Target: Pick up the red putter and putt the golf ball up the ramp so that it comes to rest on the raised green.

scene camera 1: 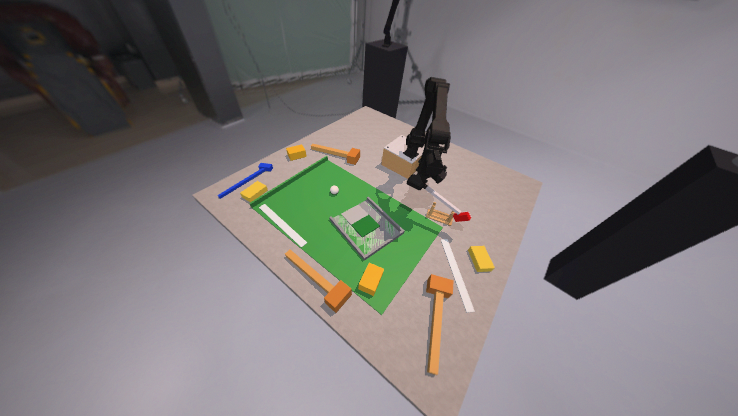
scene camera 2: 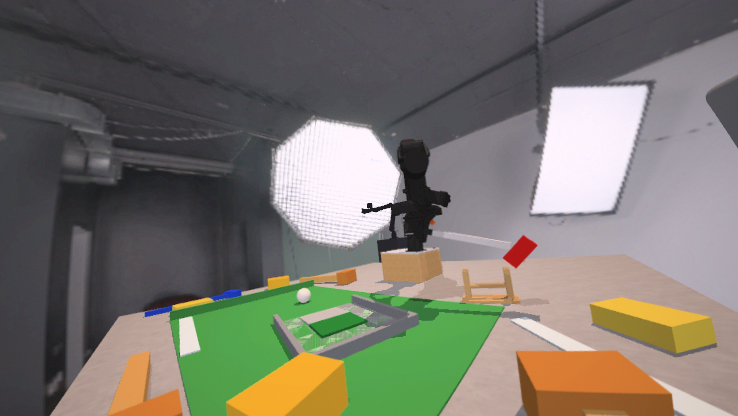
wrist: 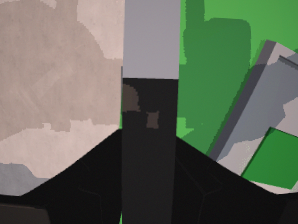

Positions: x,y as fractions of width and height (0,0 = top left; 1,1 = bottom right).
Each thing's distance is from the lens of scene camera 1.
orange mallet (scene camera 1: 0.60,0.69): 88 cm
orange mallet (scene camera 1: 0.46,0.71): 81 cm
grey-walled frame (scene camera 1: 0.49,0.53): 102 cm
